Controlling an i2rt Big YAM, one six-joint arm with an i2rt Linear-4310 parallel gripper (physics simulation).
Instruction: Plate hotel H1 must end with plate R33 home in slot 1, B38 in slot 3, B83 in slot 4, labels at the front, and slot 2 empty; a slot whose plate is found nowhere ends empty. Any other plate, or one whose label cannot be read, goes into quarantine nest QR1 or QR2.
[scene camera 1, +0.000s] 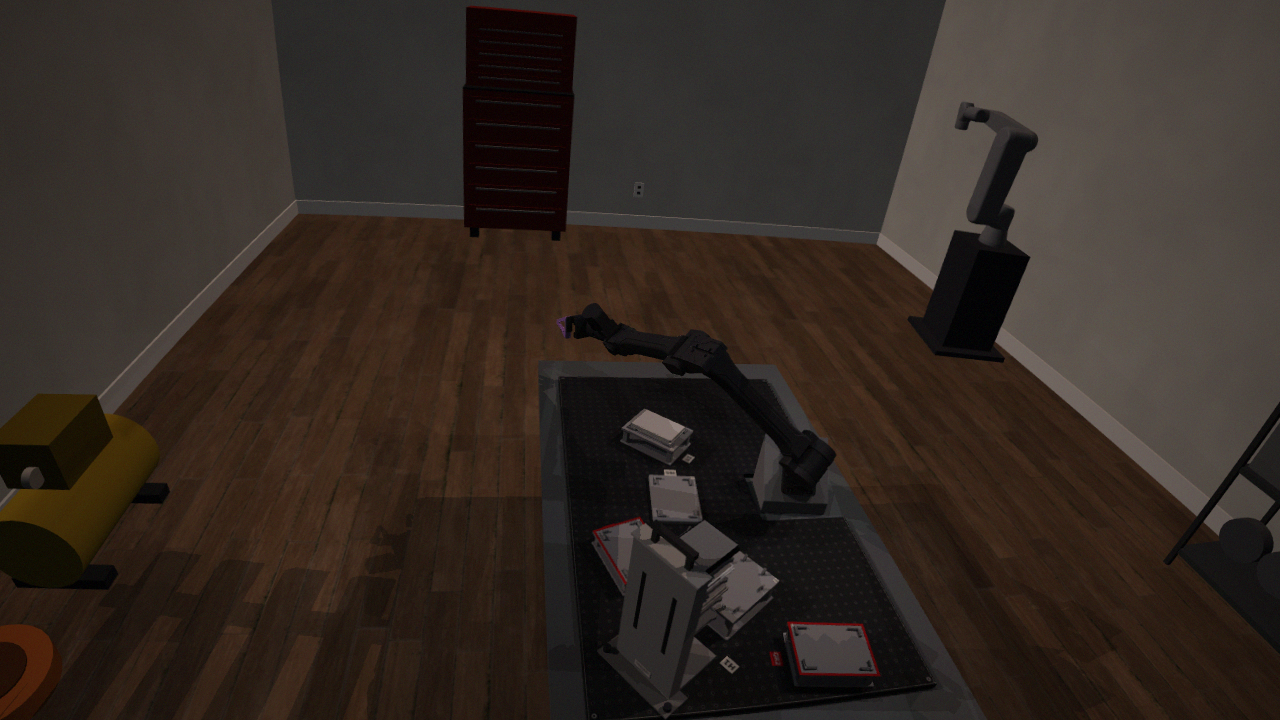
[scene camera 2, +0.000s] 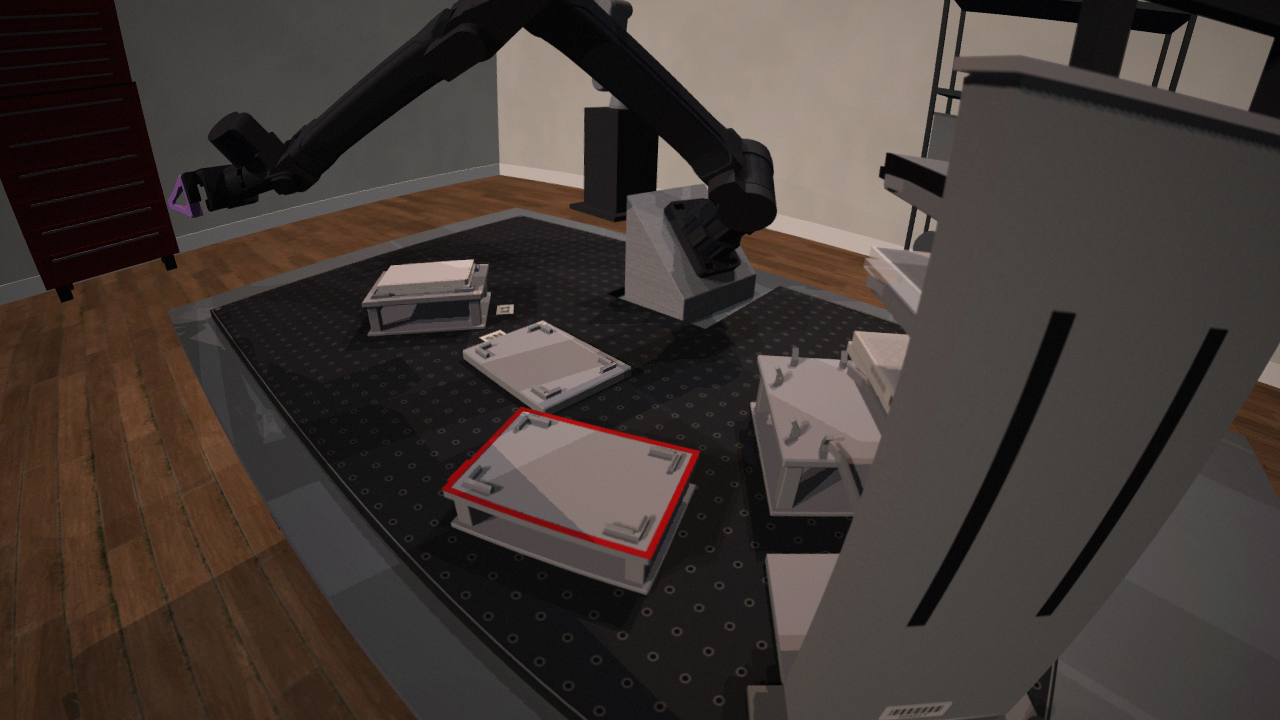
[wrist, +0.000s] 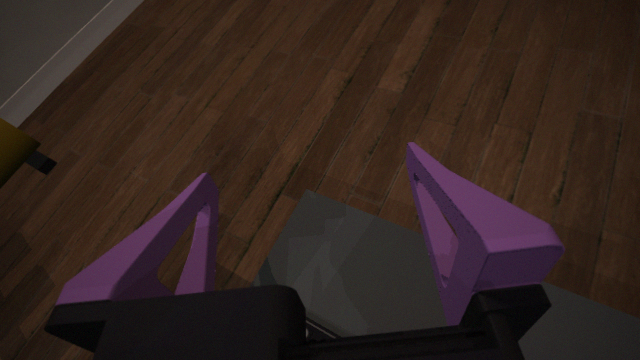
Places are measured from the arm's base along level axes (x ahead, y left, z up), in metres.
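Pixels of known places: gripper, fingertip midpoint: (scene camera 1: 569, 319) (scene camera 2: 192, 200) (wrist: 307, 167); arm's base at its link origin: (scene camera 1: 798, 471) (scene camera 2: 699, 238).
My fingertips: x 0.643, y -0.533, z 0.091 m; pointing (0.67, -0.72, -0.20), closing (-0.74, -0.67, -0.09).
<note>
Ahead of a thing's pixels: the offset from my fingertips to its middle.
My gripper (scene camera 1: 563, 327) (scene camera 2: 184, 197) (wrist: 307, 167) is open and empty, with purple fingers apart, beyond the table's far left end and high above the floor. Hotel H1 @(dz +0.011, dx -0.286, dy +1.038 m) (scene camera 1: 664, 617) (scene camera 2: 1011, 376) stands at the near end with its slotted grey panel toward the scene cameras; its slots are mostly hidden. A white plate @(dz -0.116, dx -0.286, dy +0.361 m) (scene camera 1: 658, 426) (scene camera 2: 427, 276) lies on a raised nest at the far end; no label on it is readable. Two red-bordered nests show: one left of the hotel @(dz -0.150, dx -0.224, dy +0.795 m) (scene camera 1: 617, 543) (scene camera 2: 572, 483), and one at the near right (scene camera 1: 832, 649). Both have bare tops.
A low grey nest @(dz -0.164, dx -0.329, dy +0.589 m) (scene camera 1: 674, 497) (scene camera 2: 546, 362) lies mid-table. A raised nest @(dz -0.135, dx -0.435, dy +0.889 m) (scene camera 1: 750, 583) (scene camera 2: 819, 407) stands beside the hotel. Pale pieces jut from the hotel's far side. The arm's grey base (scene camera 1: 778, 483) (scene camera 2: 671, 255) stands at the table's right side.
</note>
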